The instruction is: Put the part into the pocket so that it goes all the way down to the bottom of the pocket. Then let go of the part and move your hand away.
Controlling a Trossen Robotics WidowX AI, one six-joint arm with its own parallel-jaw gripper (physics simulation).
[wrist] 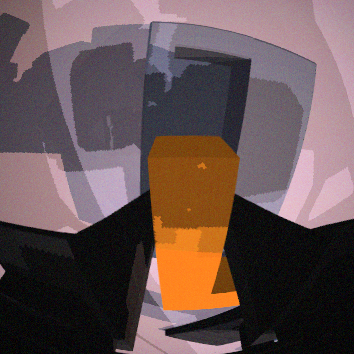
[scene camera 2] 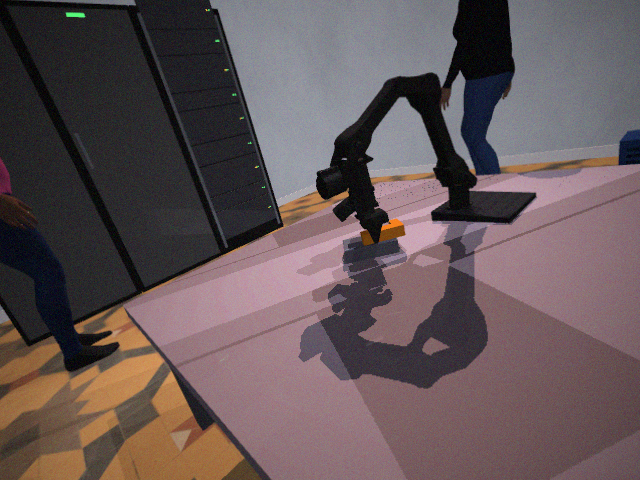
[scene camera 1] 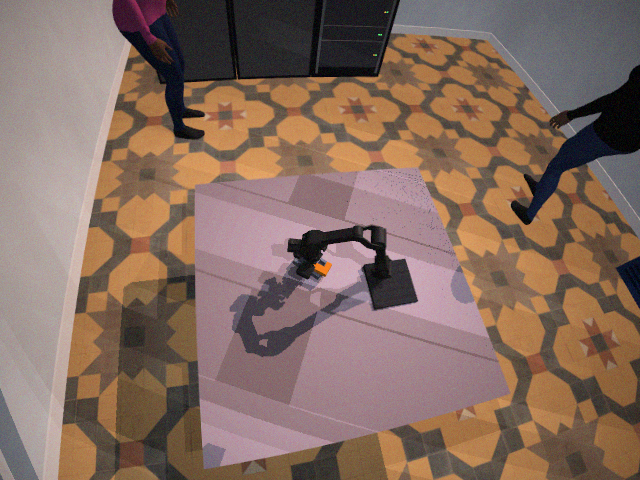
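Pixels of known places: gripper, fingertip midpoint: [wrist: 186, 195] [scene camera 2: 375, 240] [scene camera 1: 311, 266]; arm's base, link origin: [scene camera 2: 459, 205] [scene camera 1: 380, 273].
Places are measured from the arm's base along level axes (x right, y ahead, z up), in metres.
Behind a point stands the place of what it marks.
The orange part [scene camera 1: 323, 268] {y 0.260, x 0.097, z 0.042 m} [scene camera 2: 392, 229] {y 0.280, x 0.089, z 0.036 m} [wrist: 192, 195] {y 0.311, x 0.148, z 0.042 m} is a long bar with a notch at its near right corner in the wrist view. My gripper [scene camera 1: 310, 269] {y 0.299, x 0.135, z 0.013 m} [scene camera 2: 377, 237] {y 0.299, x 0.135, z 0.013 m} [wrist: 186, 195] {y 0.299, x 0.135, z 0.013 m} is shut on it, one finger on each side. The blue-grey block [scene camera 1: 310, 282] [scene camera 2: 379, 261] {y 0.321, x 0.121, z -0.022 m} [wrist: 282, 145] {y 0.278, x 0.191, z 0.012 m} lies on the table below, with its dark pocket [wrist: 192, 105] {y 0.324, x 0.172, z -0.019 m} open upward. The part is above the block, its right end higher in scene camera 2. In the wrist view it covers the near stretch of the pocket and reaches close to the block's left edge. Any contact is hidden.
The arm's black base plate [scene camera 1: 392, 289] {y -0.021, x -0.091, z -0.006 m} [scene camera 2: 496, 206] {y 0.008, x -0.101, z -0.007 m} stands on the pink table [scene camera 1: 372, 372] {y 0.224, x -0.389, z -0.023 m} [scene camera 2: 248, 382] {y 0.777, x 0.127, z -0.024 m}, to the right of the block. Shadows of the arm fall across the table and the block. Dark cabinets [scene camera 1: 273, 38] [scene camera 2: 93, 129] and two people stand beyond the table.
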